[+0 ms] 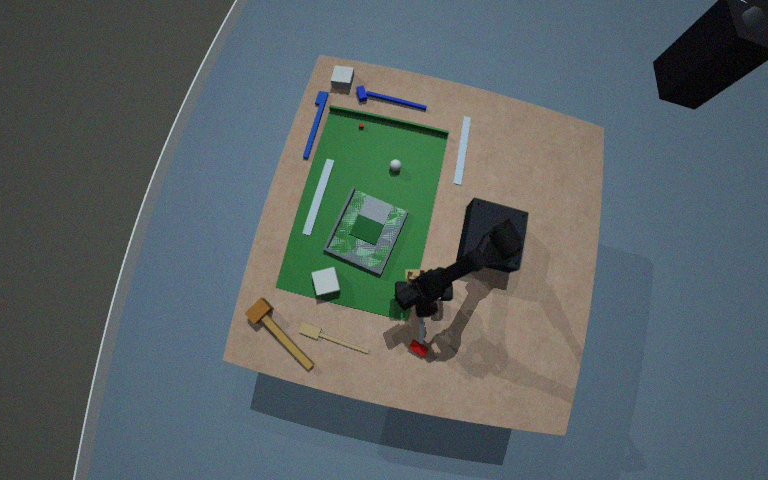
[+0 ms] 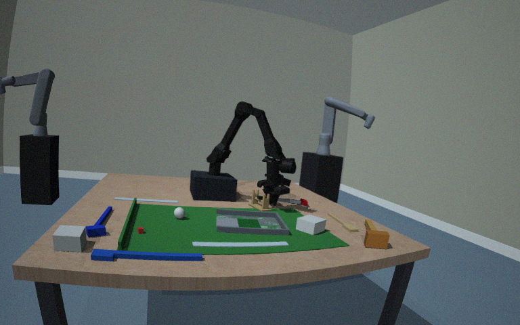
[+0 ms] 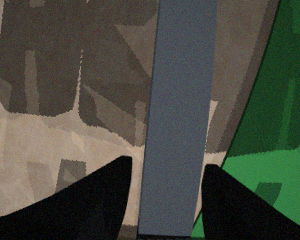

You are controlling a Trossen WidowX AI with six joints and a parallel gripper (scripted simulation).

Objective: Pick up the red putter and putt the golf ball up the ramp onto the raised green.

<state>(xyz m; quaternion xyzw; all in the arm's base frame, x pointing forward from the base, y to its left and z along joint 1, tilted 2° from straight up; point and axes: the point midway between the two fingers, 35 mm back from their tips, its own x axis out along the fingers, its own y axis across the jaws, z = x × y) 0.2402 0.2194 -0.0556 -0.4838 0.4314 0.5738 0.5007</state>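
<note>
Now: the red putter 7 cm to the left of my gripper tip, 1 cm behind it and 1 cm above it. Also, from my gripper tip: white golf ball: 46 cm to the right, 15 cm ahead, 1 cm above; small red cube: 61 cm to the right, 30 cm ahead.
</note>
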